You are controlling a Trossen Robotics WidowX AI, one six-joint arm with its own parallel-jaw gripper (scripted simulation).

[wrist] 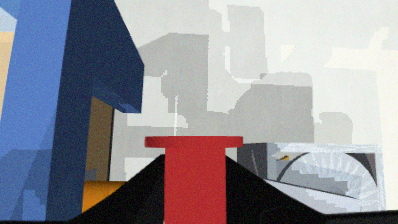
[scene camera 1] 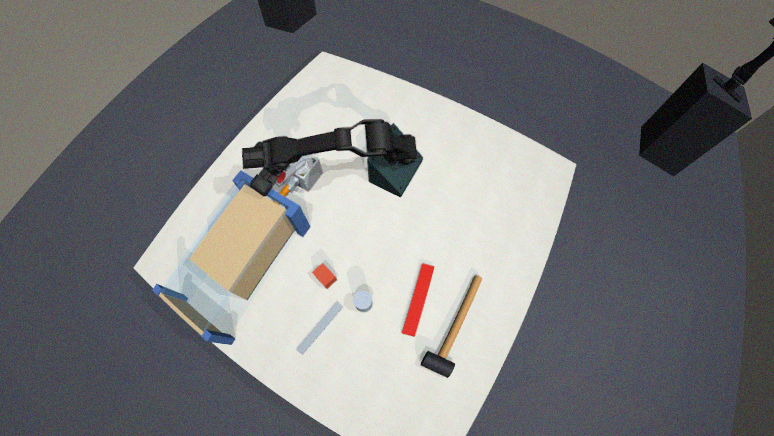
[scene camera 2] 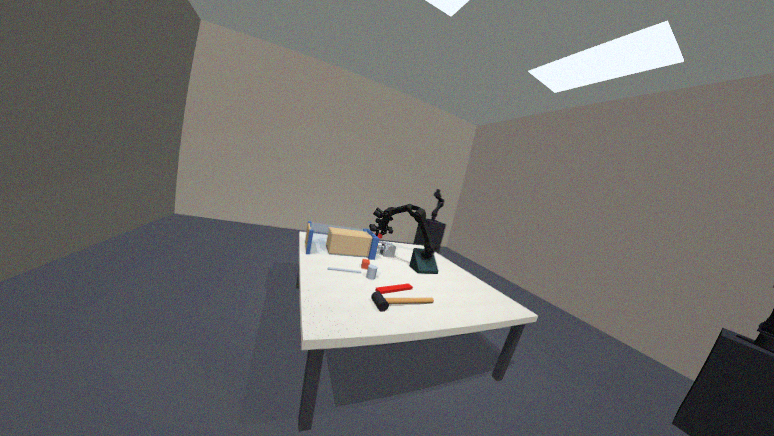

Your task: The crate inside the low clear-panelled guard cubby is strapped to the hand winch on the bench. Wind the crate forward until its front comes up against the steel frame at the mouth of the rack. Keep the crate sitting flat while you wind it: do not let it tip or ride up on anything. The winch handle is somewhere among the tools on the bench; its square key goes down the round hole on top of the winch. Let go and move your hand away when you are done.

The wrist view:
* my gripper: 192,162
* blue frame post: 61,61
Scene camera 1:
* red bar: 417,303
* hammer: 438,363
